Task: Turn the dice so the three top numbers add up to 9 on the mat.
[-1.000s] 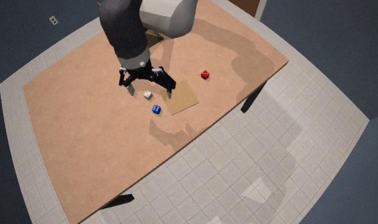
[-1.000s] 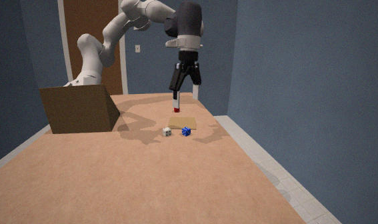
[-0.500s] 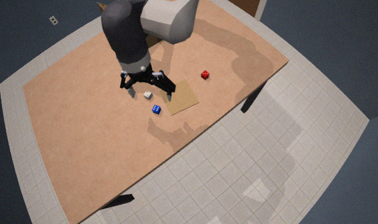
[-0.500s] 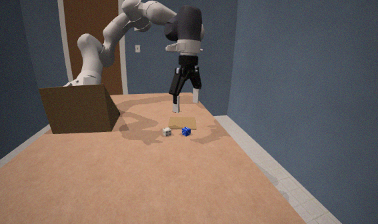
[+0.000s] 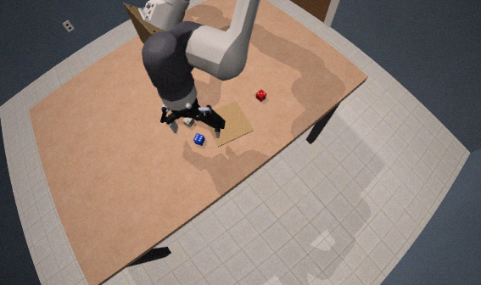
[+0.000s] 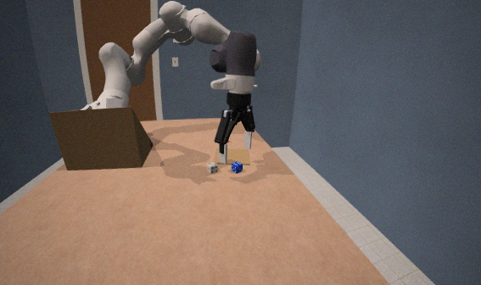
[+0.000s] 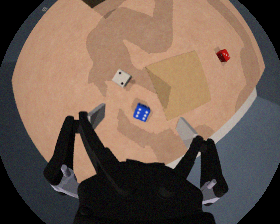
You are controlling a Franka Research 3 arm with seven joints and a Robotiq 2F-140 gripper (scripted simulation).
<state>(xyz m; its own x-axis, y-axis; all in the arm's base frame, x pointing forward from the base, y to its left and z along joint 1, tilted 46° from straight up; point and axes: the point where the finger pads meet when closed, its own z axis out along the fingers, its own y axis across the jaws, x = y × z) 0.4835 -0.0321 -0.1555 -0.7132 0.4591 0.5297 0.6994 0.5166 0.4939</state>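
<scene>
My hand is 60 mm above the blue die. Also, from my hand: white die (80 mm behind, 60 mm below); then tan mat (120 mm to the left, 70 mm below, 10 mm ahead); then red die (280 mm to the left, 60 mm below, 10 mm behind).
</scene>
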